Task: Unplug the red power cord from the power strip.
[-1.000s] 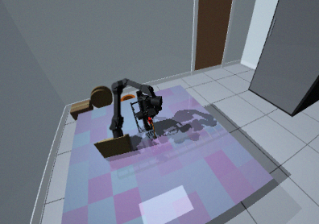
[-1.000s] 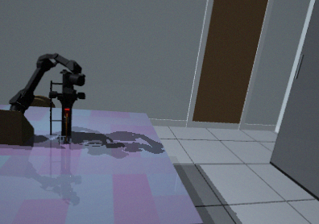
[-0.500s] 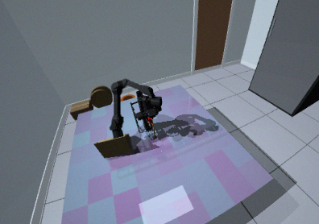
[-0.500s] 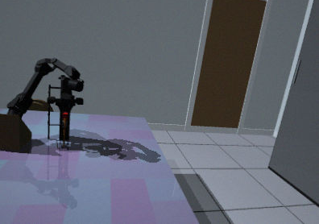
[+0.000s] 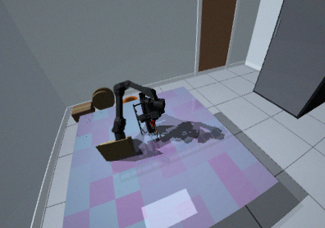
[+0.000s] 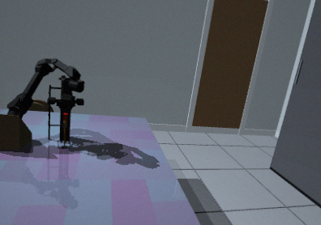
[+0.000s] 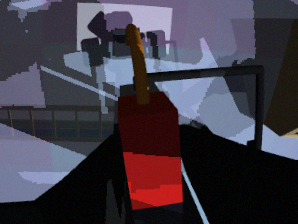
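Right now my gripper tip is 1 cm past the red plug and 3 cm to the right of it.
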